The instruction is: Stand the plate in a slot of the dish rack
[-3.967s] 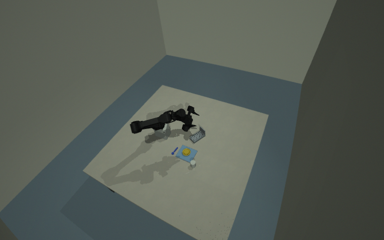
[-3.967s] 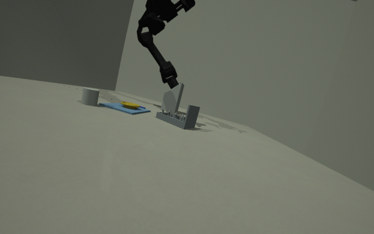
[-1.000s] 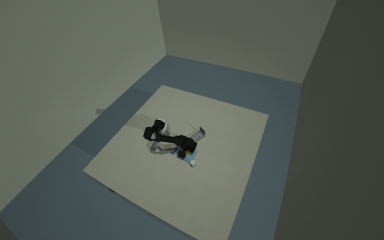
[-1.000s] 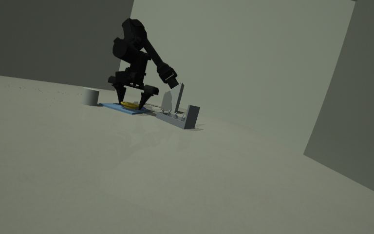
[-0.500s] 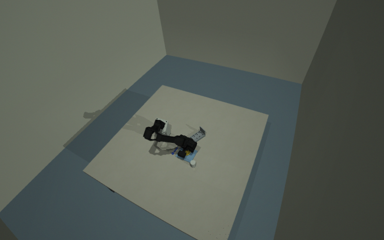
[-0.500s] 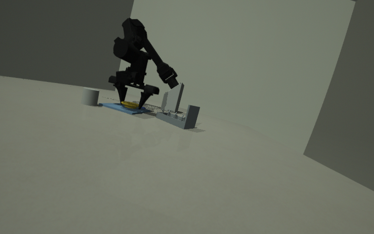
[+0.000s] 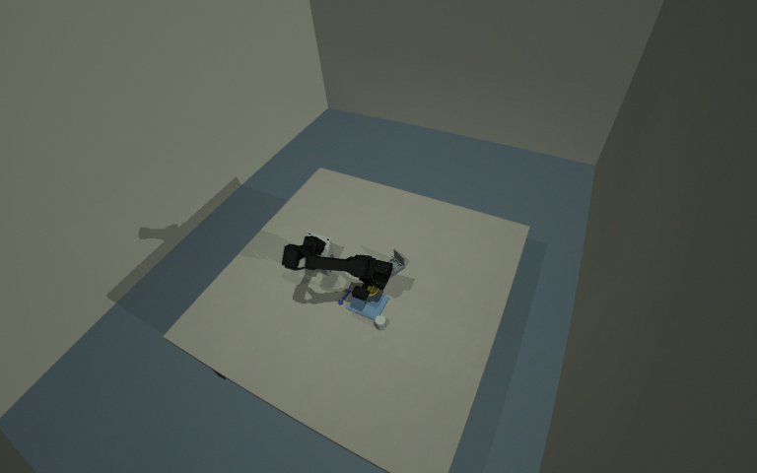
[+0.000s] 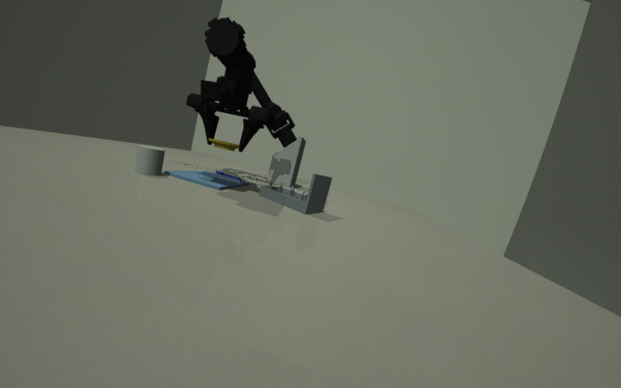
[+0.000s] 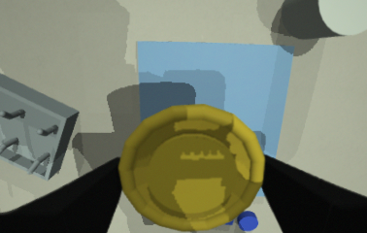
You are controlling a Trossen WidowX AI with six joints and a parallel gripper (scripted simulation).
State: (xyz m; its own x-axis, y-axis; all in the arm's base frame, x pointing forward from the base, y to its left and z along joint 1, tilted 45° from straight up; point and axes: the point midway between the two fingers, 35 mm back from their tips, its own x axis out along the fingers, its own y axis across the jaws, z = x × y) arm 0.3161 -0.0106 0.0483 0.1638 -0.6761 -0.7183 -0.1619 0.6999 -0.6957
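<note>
Right now the grey dish rack is 180 mm to the left of my gripper tip, 60 mm below it and 20 mm behind it. Also, from my gripper tip: blue mat (80 mm below, 20 mm to the right, 10 mm behind); then yellow plate (10 mm above); then white cup (110 mm ahead, 80 mm to the right, 60 mm below).
</note>
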